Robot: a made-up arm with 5 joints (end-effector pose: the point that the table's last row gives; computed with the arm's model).
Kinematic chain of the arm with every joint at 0, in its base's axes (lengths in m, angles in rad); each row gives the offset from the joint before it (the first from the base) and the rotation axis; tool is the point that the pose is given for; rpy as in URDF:
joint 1: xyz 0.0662 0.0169 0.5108 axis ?
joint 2: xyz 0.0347 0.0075 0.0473 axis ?
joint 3: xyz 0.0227 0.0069 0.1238 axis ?
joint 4: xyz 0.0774 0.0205 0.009 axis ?
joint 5: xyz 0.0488 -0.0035 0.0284 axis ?
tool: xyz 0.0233 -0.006 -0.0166 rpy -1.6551 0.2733 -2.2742
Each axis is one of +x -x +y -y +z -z.
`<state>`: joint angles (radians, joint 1 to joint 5).
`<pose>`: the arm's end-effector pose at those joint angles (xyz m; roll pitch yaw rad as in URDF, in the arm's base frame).
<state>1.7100 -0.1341 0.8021 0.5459 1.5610</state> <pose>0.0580 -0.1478 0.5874 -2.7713 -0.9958 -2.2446</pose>
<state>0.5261 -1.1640 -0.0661 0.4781 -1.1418</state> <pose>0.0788 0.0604 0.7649 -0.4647 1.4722 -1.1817</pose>
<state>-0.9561 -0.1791 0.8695 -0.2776 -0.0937</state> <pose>0.1428 0.1721 0.6230 -2.0255 0.0593 -1.4001</pose>
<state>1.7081 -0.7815 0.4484 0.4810 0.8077</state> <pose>0.0665 -0.0924 0.7062 -1.2566 -0.4469 2.3268</pose>
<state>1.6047 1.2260 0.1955 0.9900 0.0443</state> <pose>0.0863 -0.1175 0.4463 2.2042 -0.6336 -2.7861</pose>
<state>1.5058 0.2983 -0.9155 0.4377 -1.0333</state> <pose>0.1229 -0.1989 0.7493 -2.6275 1.0508 1.9301</pose>
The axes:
joint 1: -z
joint 2: +y
joint 3: +y
joint 4: +y
joint 5: -x

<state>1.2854 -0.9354 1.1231 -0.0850 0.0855</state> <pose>0.1172 -0.0716 0.6492 -1.6786 0.1418 2.7231</pose>
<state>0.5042 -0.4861 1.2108 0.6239 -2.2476</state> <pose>0.1858 0.0059 0.5708 3.0597 -0.5452 1.7363</pose>
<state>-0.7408 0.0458 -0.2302 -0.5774 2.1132</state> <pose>0.1710 0.1402 0.7840 0.2791 -0.1264 -2.5504</pose>
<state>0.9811 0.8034 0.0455 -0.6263 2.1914</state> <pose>0.2382 -0.2016 0.6015 0.7002 -1.0618 1.7207</pose>
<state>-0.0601 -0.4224 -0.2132 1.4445 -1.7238</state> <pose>0.1925 0.0733 0.6986 2.9416 0.0220 2.8132</pose>
